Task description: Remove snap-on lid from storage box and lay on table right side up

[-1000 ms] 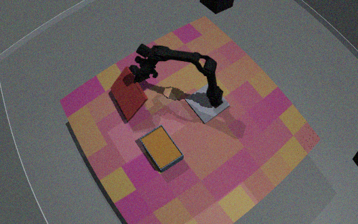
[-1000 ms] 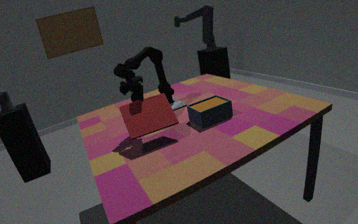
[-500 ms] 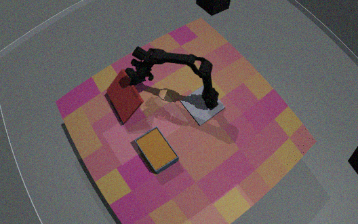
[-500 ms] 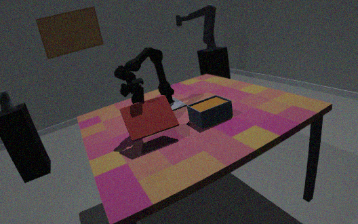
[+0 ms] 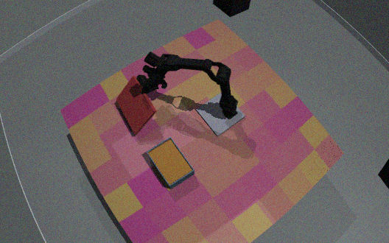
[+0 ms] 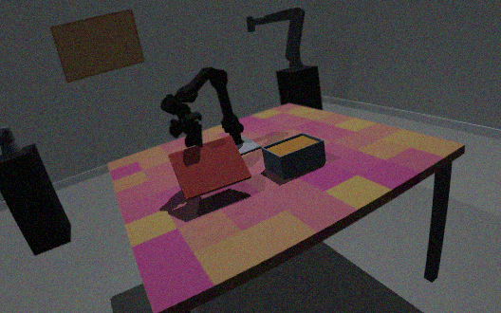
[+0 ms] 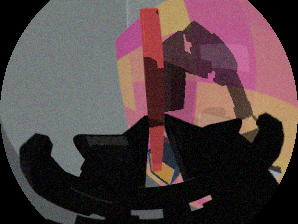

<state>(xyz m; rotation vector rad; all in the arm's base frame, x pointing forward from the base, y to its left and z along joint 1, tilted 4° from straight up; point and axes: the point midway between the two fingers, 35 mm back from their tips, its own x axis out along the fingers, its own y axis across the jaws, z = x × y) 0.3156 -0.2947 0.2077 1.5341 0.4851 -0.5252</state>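
My gripper tip is 60 mm short of the red lid and 50 mm above it. Also, from my gripper tip: dark blue storage box (80 mm ahead, 350 mm to the left, 130 mm below).
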